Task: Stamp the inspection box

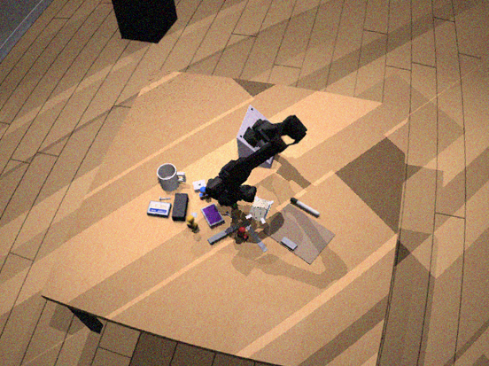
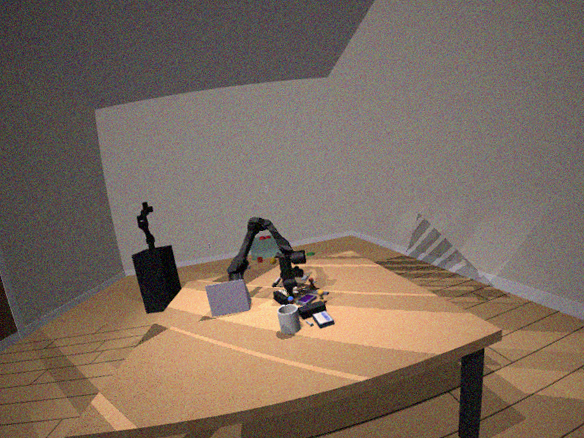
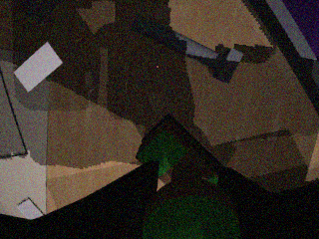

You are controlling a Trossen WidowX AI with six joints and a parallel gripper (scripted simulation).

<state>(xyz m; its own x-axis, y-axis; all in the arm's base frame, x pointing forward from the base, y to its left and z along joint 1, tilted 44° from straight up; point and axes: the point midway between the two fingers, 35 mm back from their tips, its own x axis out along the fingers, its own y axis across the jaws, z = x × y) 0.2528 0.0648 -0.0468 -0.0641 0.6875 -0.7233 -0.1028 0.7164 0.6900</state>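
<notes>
My gripper tip is 7 cm short of the purple ink pad, 6 cm to the left of it and 2 cm above it. From my gripper tip the other things lie so: blue stamp (12 cm to the right); then green-handled PASS stamp (right at my gripper tip); then white card (11 cm to the left, 3 cm below, 2 cm behind).
</notes>
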